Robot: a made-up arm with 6 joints. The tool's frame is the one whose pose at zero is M. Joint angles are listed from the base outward.
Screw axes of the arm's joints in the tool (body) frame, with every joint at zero. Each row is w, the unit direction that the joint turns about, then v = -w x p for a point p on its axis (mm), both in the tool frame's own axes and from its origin. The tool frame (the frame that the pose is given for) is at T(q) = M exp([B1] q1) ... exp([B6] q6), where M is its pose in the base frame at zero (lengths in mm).
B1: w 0 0 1 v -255.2 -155.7 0
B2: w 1 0 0 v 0 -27.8 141.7
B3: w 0 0 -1 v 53.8 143.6 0
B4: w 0 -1 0 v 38 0 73.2
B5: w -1 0 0 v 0 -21.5 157.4
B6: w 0 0 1 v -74.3 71.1 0
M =
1 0 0 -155.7
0 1 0 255.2
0 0 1 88.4
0 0 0 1
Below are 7 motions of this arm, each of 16 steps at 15 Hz.
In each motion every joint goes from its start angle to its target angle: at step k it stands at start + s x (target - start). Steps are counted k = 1, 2, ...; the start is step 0. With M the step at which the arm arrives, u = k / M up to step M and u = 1 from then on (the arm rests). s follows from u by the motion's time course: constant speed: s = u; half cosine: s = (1 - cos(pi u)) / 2; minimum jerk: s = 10 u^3 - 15 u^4 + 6 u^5.
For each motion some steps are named. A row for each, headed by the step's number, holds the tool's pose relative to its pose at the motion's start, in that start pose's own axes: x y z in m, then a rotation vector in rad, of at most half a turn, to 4 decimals.
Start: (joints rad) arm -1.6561 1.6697 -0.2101 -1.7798 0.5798 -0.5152
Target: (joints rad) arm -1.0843 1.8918 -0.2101 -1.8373 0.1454 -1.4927
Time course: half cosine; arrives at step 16
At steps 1, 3, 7, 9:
1: -0.0006 -0.0003 -0.0015 0.0021 0.0044 -0.0037
3: -0.0055 -0.0026 -0.0136 0.0171 0.0402 -0.0326
7: -0.0336 -0.0166 -0.0672 0.0454 0.2173 -0.1619
9: -0.0573 -0.0292 -0.1008 0.0296 0.3396 -0.2450

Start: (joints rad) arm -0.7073 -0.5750 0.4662 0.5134 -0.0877 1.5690
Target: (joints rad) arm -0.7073 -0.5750 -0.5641 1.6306 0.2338 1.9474
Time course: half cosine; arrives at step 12
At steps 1, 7, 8, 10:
1: -0.0051 0.0002 0.0003 -0.0177 -0.0033 0.0232
7: -0.1707 -0.0424 -0.0165 -0.7184 -0.2330 0.6439
8: -0.1959 -0.0603 -0.0263 -0.8632 -0.3027 0.7064
10: -0.2272 -0.0914 -0.0447 -1.0773 -0.4222 0.7568

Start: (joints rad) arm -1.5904 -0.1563 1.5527 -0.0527 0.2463 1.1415
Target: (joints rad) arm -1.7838 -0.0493 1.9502 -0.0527 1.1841 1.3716
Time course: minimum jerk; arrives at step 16
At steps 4, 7, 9, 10, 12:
4: 0.0156 0.0035 0.0219 -0.0134 0.1000 -0.0314
7: 0.0670 0.0071 0.0815 -0.0132 0.3817 -0.1033
9: 0.1188 0.0011 0.1289 0.0274 0.6210 -0.1468
10: 0.1458 -0.0053 0.1498 0.0590 0.7337 -0.1619
12: 0.1909 -0.0206 0.1802 0.1251 0.9102 -0.1783

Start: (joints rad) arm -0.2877 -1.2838 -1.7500 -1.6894 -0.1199 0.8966
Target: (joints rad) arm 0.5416 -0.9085 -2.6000 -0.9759 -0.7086 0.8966
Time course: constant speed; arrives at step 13
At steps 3, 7, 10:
3: -0.0066 -0.0465 -0.0257 -0.2532 -0.0542 -0.1671
7: -0.0476 -0.1014 -0.0265 -0.5900 -0.0272 -0.2964
10: -0.0935 -0.1210 -0.0003 -0.8084 0.0768 -0.3283

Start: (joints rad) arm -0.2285 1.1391 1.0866 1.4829 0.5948 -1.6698
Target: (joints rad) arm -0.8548 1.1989 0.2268 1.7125 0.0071 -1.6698
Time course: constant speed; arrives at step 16
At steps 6, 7, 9, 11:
6: 0.0199 -0.0546 -0.1244 0.0480 0.4597 -0.2480
7: 0.0166 -0.0639 -0.1445 0.0675 0.5353 -0.2895
9: 0.0049 -0.0807 -0.1831 0.1167 0.6852 -0.3709
11: -0.0126 -0.0941 -0.2188 0.1796 0.8327 -0.4492

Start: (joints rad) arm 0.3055 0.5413 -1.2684 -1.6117 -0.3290 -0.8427
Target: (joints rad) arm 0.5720 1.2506 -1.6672 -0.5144 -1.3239 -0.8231
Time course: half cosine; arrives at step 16
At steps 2, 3, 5, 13, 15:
2: 0.0091 0.0062 -0.0022 0.0523 -0.0282 0.0350
3: 0.0201 0.0150 -0.0040 0.1148 -0.0606 0.0815
5: 0.0503 0.0484 -0.0037 0.2921 -0.1445 0.2457
13: 0.0101 0.2709 0.0831 0.7808 -0.2822 1.5076
15: -0.0167 0.2849 0.0896 0.7742 -0.2726 1.6703

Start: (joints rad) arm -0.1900 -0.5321 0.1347 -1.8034 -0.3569 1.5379
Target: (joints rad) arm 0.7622 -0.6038 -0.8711 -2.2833 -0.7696 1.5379
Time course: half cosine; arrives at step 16
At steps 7, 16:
7: -0.2380 -0.0763 0.0201 -0.1477 0.5070 -0.2411
16: -0.4409 -0.0979 0.2319 -0.6991 1.0446 -0.7583

